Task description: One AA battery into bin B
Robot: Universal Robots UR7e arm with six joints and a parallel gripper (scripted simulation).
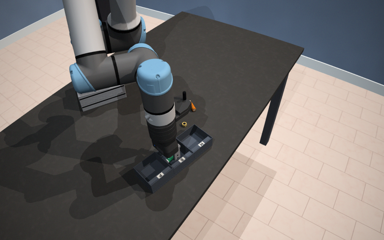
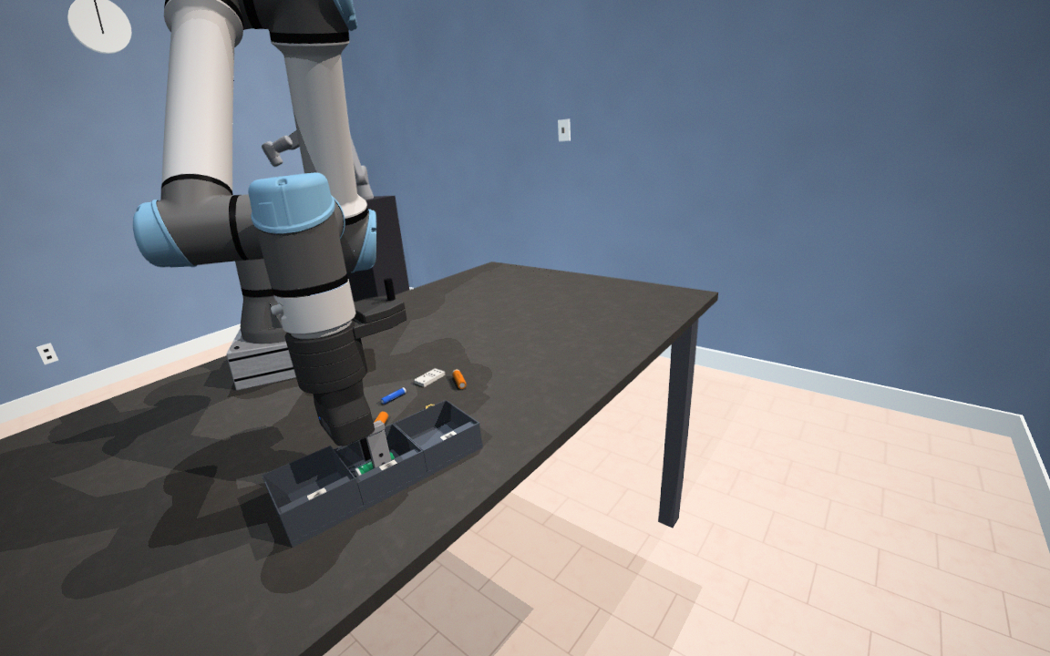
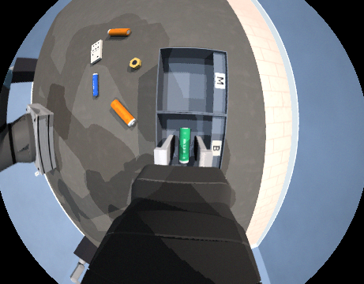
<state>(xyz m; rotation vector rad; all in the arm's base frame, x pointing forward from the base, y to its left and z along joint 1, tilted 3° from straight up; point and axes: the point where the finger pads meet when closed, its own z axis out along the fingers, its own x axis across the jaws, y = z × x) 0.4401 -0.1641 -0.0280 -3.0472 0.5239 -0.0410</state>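
Right now the bin is 10 mm below my hand and 10 mm ahead of it. Also, from my hand: brass nut (140 mm to the left, 40 mm behind, 30 mm below); then green battery (20 mm below); then blue battery (150 mm to the left, 120 mm behind, 30 mm below).
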